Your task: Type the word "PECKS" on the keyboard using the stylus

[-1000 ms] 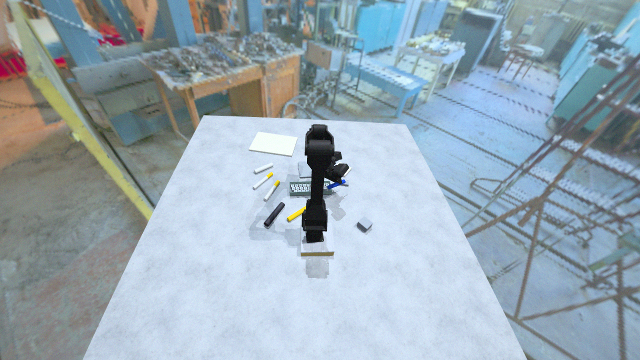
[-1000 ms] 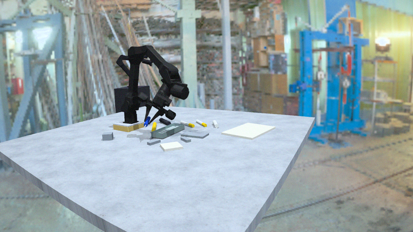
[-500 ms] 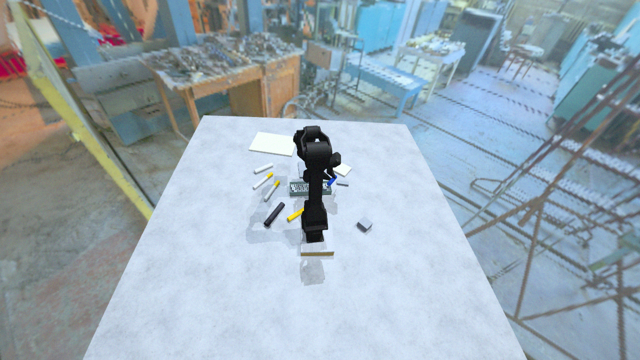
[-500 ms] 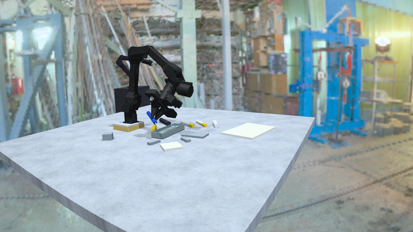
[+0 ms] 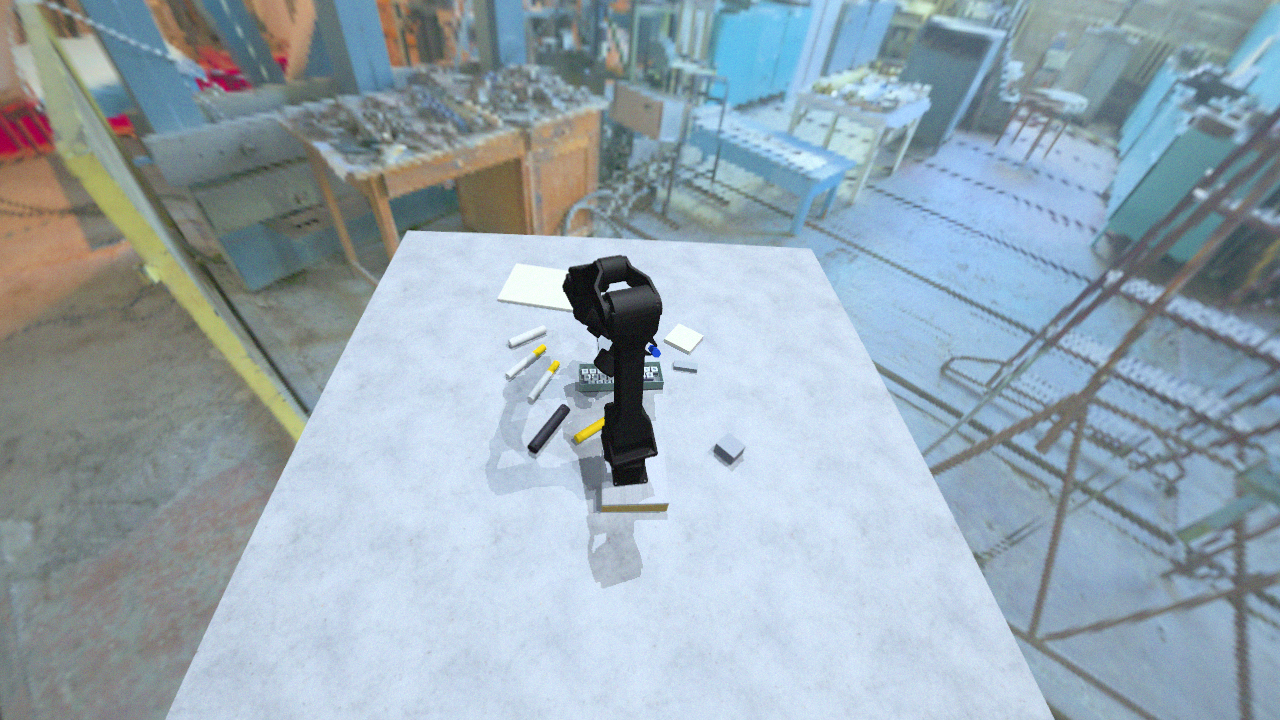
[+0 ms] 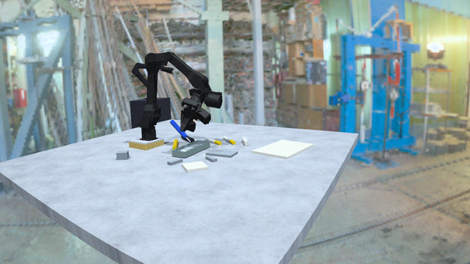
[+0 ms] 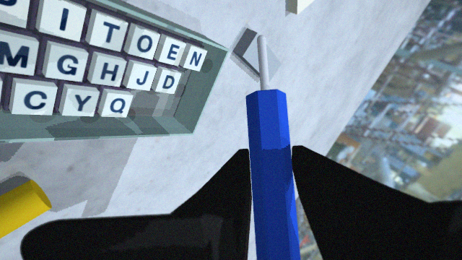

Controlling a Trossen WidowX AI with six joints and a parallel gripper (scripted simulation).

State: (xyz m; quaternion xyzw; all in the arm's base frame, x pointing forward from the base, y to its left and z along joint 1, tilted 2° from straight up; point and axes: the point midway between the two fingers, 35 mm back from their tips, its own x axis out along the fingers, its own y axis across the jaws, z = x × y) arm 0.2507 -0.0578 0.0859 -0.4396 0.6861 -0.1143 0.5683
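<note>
Right now the blue stylus is 1 cm ahead of my gripper tip and 1 cm below it. Also, from my gripper tip: grey slab (13 cm ahead, 8 cm to the left, 9 cm below); then grey stylus tip (4 cm ahead, 3 cm below); then yellow marker (12 cm behind, 11 cm to the left, 9 cm below).
</note>
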